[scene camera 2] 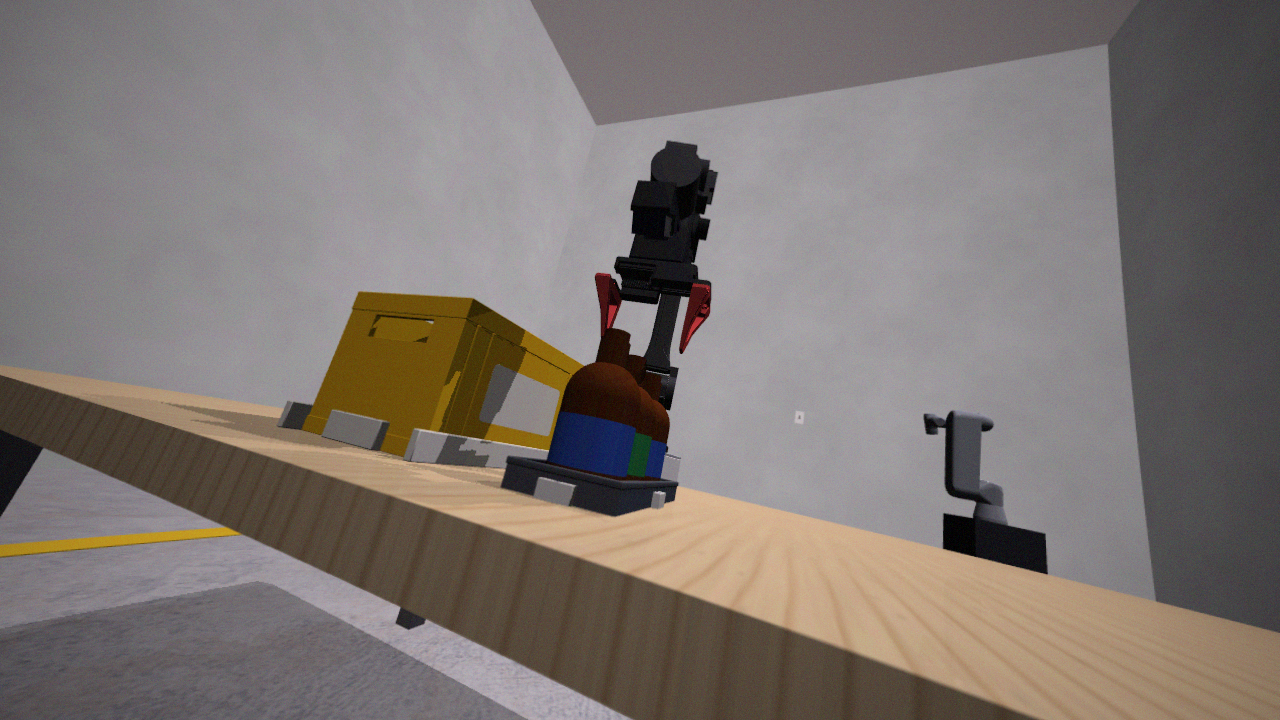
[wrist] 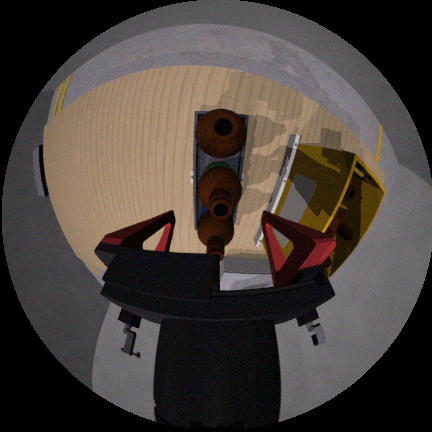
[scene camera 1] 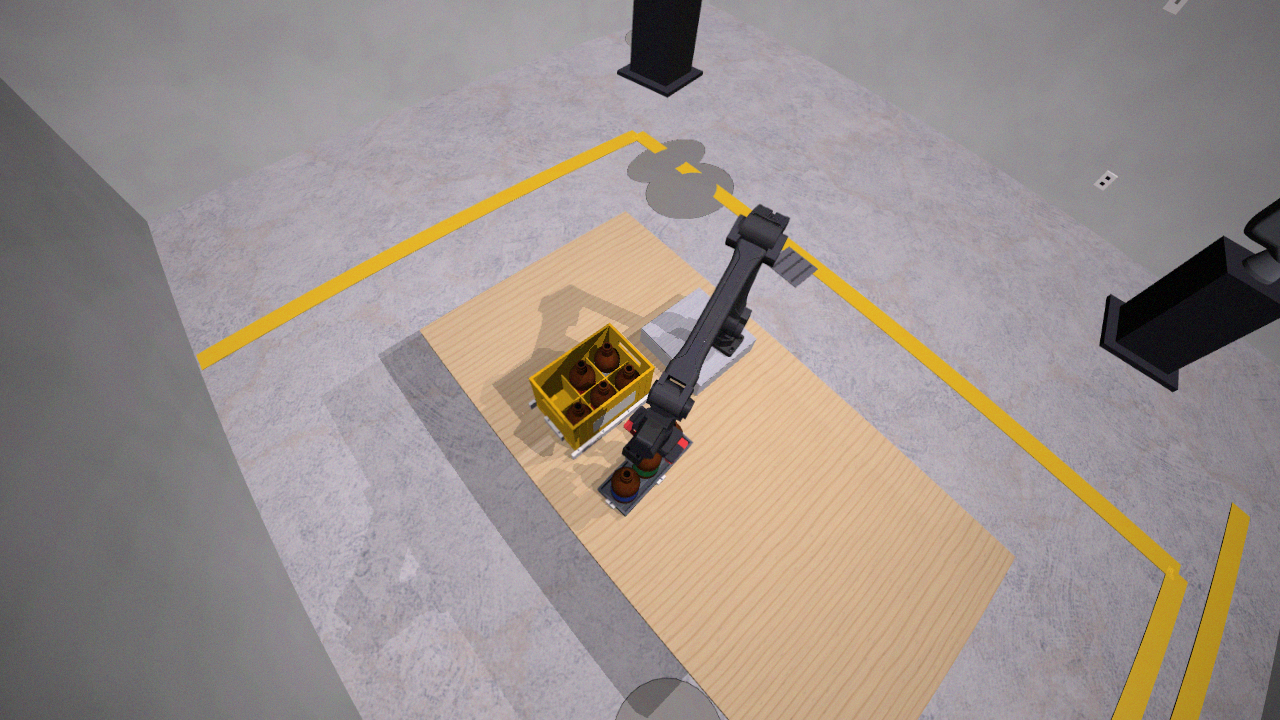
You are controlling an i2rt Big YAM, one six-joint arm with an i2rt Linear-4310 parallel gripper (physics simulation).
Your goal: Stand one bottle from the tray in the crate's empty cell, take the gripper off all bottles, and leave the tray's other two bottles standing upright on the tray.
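Places are measured from the arm's base along level axes (x ahead, y left, z up), in metres.
Where they show: gripper, fingertip midpoint: (scene camera 2: pixel 641 345) (wrist: pixel 217 214); arm's base at its link origin: (scene camera 1: pixel 720 337).
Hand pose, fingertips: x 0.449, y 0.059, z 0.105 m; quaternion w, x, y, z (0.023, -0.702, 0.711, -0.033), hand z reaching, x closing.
Each offset is from my fingertips to the top centre of the thing. "spot": to the spot under its first point.
The yellow crate {dy -0.241, dx -0.063, dz +0.000 m} (scene camera 1: pixel 553 416) (scene camera 2: pixel 384 367) (wrist: pixel 327 153) holds several brown bottles; its empty cell {spot: dy -0.330, dx -0.012, dz -0.167 m} (scene camera 1: pixel 559 394) is at the left corner in scene camera 1. The dark tray {dy +0.001, dx -0.001, dz -0.149 m} (scene camera 1: pixel 639 496) (scene camera 2: pixel 590 492) (wrist: pixel 196 150) beside it carries three upright brown bottles in a row: a blue-banded end bottle {dy -0.006, dx +0.086, dz -0.015 m} (scene camera 1: pixel 625 485) (scene camera 2: pixel 597 429) (wrist: pixel 221 142), a green-banded middle bottle {dy -0.003, dx -0.002, dz -0.015 m} (scene camera 1: pixel 649 462) (wrist: pixel 216 185), and a blue-banded bottle {dy +0.005, dx -0.085, dz -0.015 m} (wrist: pixel 215 232) nearest the arm's base, mostly hidden in scene camera 1. My gripper (scene camera 1: pixel 656 434) (scene camera 2: pixel 644 342) (wrist: pixel 217 214) is open and empty, pointing down above the tray, its red fingertips around bottle-neck height or higher.
White strips {spot: dy -0.153, dx +0.035, dz -0.154 m} (scene camera 2: pixel 474 447) (wrist: pixel 279 190) run along the crate's foot, between crate and tray. The arm's light grey base block (scene camera 1: pixel 664 335) stands beside the crate. The wooden table's edge (scene camera 2: pixel 501 555) is close to the tray's outer end. Another arm (scene camera 2: pixel 964 456) stands far off.
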